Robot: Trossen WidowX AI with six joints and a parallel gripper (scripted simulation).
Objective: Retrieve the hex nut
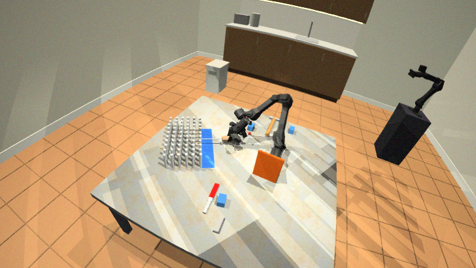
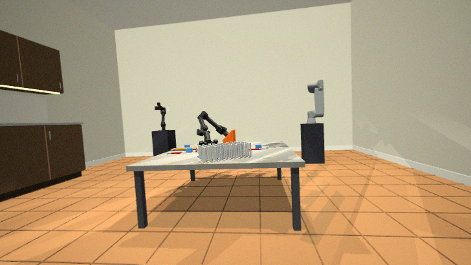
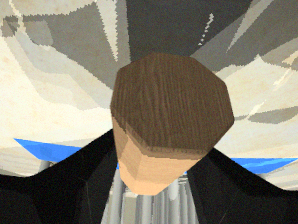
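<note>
Right now my gripper tip is 11 cm to the right of the blue taped strip, 10 cm short of it and 3 cm above it. Also, from my gripper tip: awl (8 cm ahead, 5 cm to the left); then hex nut (26 cm ahead, 16 cm to the left, 2 cm below); then red tool (40 cm to the right, 2 cm below).
</note>
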